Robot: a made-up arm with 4 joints.
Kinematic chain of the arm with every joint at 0, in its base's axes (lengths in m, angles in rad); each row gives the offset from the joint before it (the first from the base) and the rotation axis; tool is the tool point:
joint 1: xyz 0 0 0.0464 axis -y
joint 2: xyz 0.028 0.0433 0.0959 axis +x
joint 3: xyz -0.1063 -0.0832 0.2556 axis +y
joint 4: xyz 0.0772 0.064 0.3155 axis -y
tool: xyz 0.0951 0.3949 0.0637
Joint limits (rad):
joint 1: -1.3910..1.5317
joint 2: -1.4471..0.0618
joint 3: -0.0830..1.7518
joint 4: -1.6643..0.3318
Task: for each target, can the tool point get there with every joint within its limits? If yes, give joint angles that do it. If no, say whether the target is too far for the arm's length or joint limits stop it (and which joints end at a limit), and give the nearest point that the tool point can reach.
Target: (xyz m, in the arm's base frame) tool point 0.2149 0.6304 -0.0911
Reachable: yes | joints -0.8099 -0.9375 0.5030 -0.4662
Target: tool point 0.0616 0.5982 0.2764
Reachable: yes | joints 1.0058 -0.8727 0.5239 -0.8522
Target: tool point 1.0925 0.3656 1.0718
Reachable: no: too far | nearest point 0.5772 0.3767 0.5881 | short by 0.707 m
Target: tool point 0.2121 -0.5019 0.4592
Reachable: no: joint limits stop it (at a limit: joint 1, joint 2, joint 3) | nearest point 0.2849 0.1025 0.2854 | short by 0.633 m
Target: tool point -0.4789 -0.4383 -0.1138
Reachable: no: joint limits stop it (at a limit: joint 1, joint 2, joint 3) | nearest point -0.2365 0.1006 -0.1937 | short by 0.596 m
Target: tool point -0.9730 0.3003 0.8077
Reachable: no: too far | nearest point -0.6234 0.3767 0.5342 | short by 0.450 m
